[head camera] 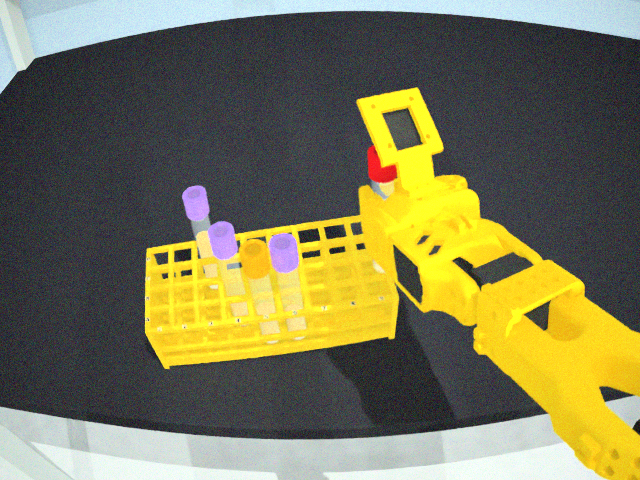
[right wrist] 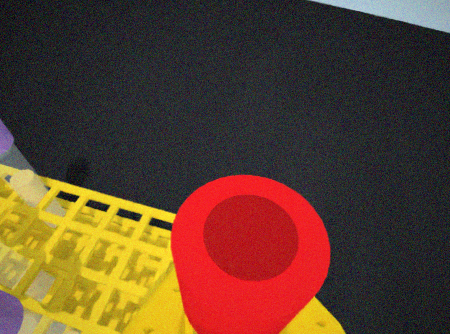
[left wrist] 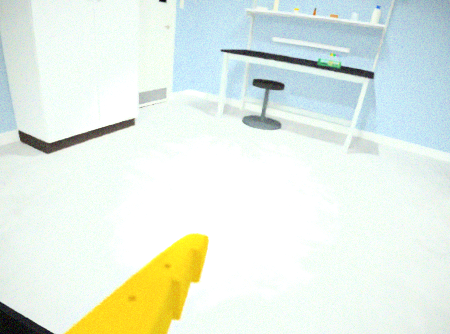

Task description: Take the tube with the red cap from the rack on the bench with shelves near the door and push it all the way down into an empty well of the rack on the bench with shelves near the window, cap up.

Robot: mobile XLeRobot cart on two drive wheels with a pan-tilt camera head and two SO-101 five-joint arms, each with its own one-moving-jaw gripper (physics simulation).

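Frame: origin at the left arm's base, x ahead, y left, z up, level; metres.
Seen in the pictures: left hand, its tool point: (left wrist: 205,253); right hand, its tool point: (head camera: 368,190) (right wrist: 209,267).
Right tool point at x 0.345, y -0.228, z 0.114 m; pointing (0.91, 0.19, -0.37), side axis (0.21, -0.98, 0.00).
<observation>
Pixels of each thing's top centre, then the offset from my right tool point to it. "pt": a spot on its surface instead. Level surfaces: height alone.
- yellow rack, centre of its top: (right wrist: 58,262) (head camera: 260,272) 0.070 m down, 0.000 m ahead, 0.084 m left
- orange-capped tube, a spot on its surface: (head camera: 255,258) pt 0.008 m down, 0.040 m back, 0.083 m left
- black bench top, height of its surface: 0.127 m down
- far bench, height of its surface: 0.127 m down
- shelf, height of its surface: 0.311 m up
My right gripper (head camera: 376,211) is shut on the tube with the red cap (head camera: 381,165) (right wrist: 250,237), cap up, at the right end of the yellow rack (head camera: 279,356) (right wrist: 100,227). A pale bit, apparently the tube's lower end, shows at the rack's top right; the jaws hide most of the tube, and I cannot tell which well it is over or in. The rack holds three purple-capped tubes (head camera: 195,202) (head camera: 222,240) (head camera: 283,253) and an orange-capped tube (head camera: 255,258). My left gripper (left wrist: 199,245) is fully open over the floor, one notched jaw showing.
The yellow rack stands on a black bench top (head camera: 258,103) (right wrist: 200,90). In the left wrist view, a green rack (left wrist: 329,64) stands on a far bench (left wrist: 295,61) with a shelf (left wrist: 320,19) above. A stool (left wrist: 267,86) and a white cabinet (left wrist: 75,65) stand beyond the floor.
</observation>
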